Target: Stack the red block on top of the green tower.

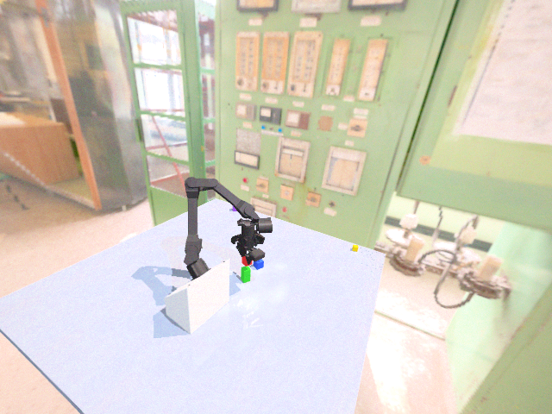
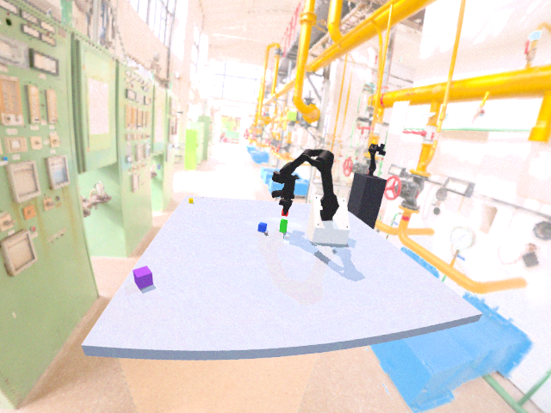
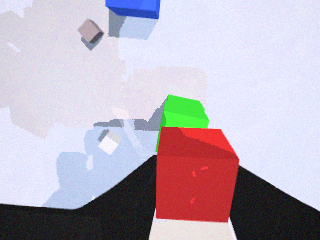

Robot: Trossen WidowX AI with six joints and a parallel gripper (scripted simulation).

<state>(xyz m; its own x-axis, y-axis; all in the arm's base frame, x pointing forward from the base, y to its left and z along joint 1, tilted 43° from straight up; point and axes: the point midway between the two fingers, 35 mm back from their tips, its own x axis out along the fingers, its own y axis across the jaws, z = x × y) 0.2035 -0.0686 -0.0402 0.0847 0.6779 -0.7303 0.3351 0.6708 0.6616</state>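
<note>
The blue block is 120 mm ahead of my gripper tip and 80 mm below it. Also, from my gripper tip: purple block 570 mm ahead, 490 mm to the left, 80 mm below; red block 10 mm above; yellow block 580 mm ahead, 390 mm to the right, 90 mm below.
</note>
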